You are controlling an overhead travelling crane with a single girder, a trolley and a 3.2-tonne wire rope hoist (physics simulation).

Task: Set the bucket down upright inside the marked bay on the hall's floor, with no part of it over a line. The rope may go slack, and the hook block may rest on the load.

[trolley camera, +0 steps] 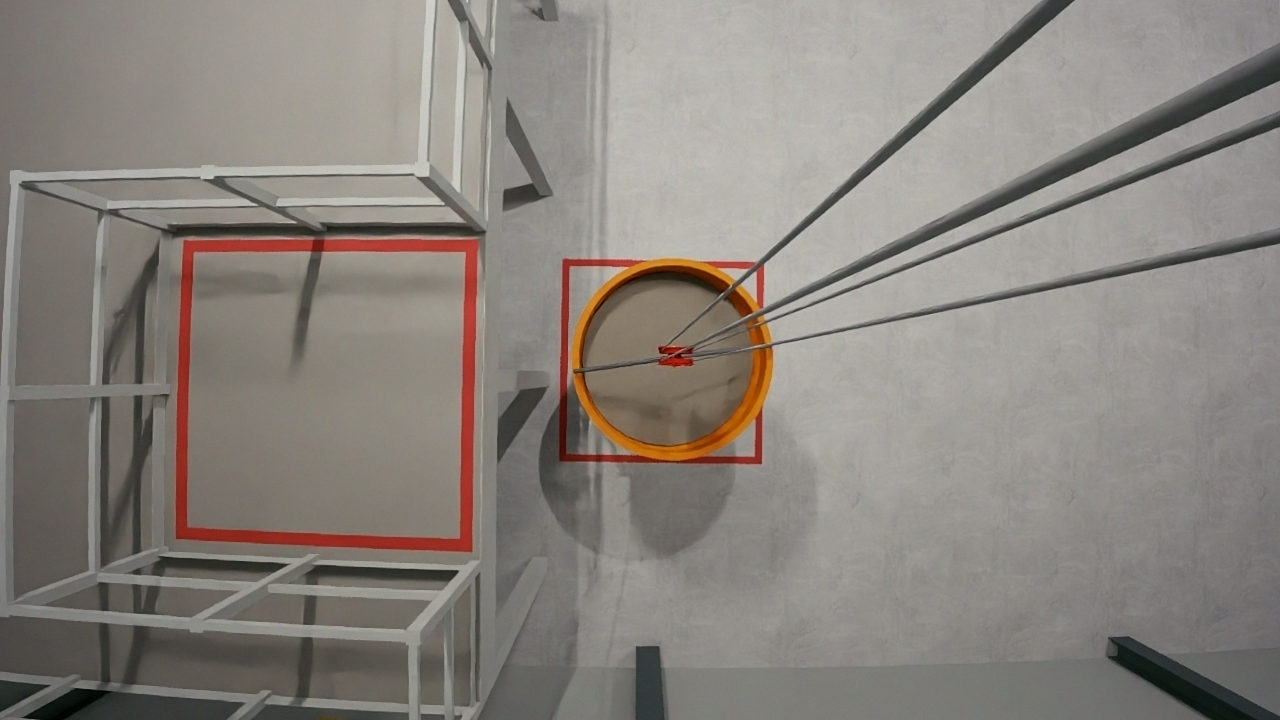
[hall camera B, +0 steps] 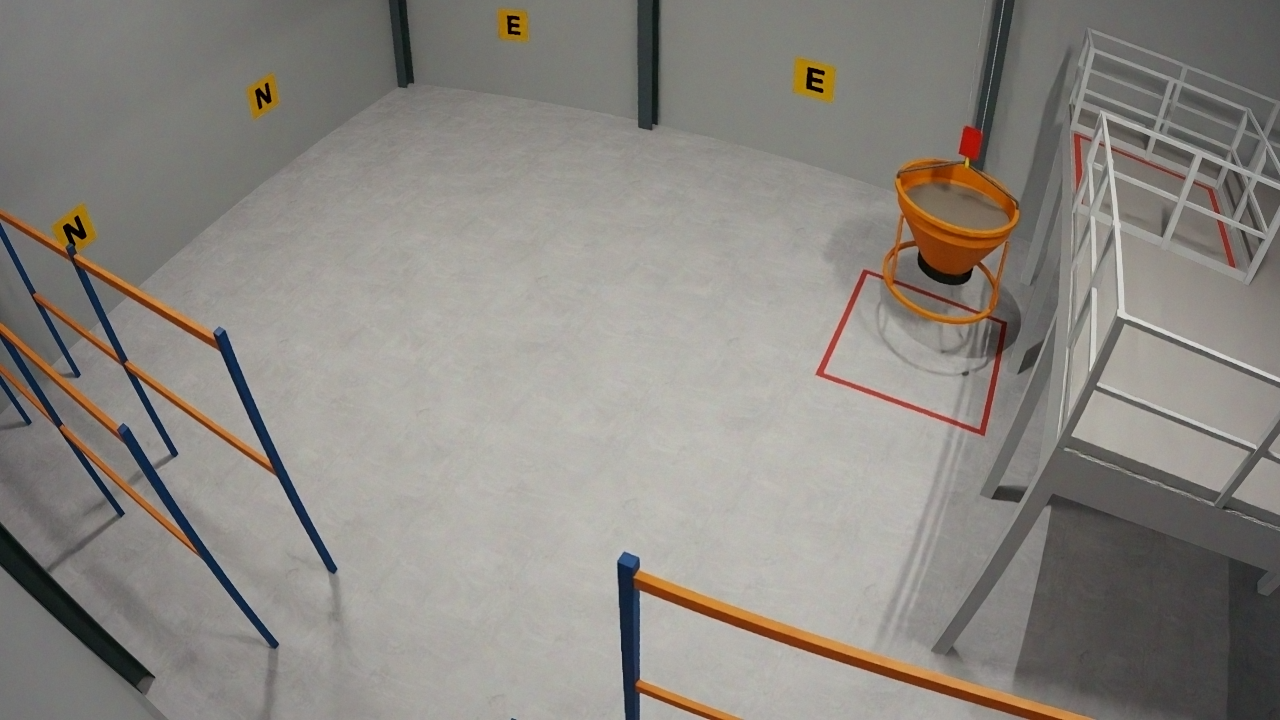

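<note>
The orange bucket (hall camera B: 950,248) (trolley camera: 666,407), filled with grey material, hangs upright. Its lower ring is a little above the floor, with its shadow apart below it. The marked bay (hall camera B: 900,403) (trolley camera: 563,358) is a red outline on the floor. In the hall view the bucket shows over the bay's far part; in the trolley view its rim covers part of the right line and reaches the top and bottom lines. My hook (hall camera B: 967,162) (trolley camera: 675,355), under the red hook block, is shut on the bucket's bail. The ring and the floor beneath are hidden in the trolley view.
A raised platform (hall camera B: 1163,521) (trolley camera: 331,483) with white railings and its own red outline stands close beside the bay. Wall columns (hall camera B: 648,62) (trolley camera: 648,685) stand along the wall. Blue and orange racks (hall camera B: 147,300) (hall camera B: 841,643) stand at the left and in the foreground.
</note>
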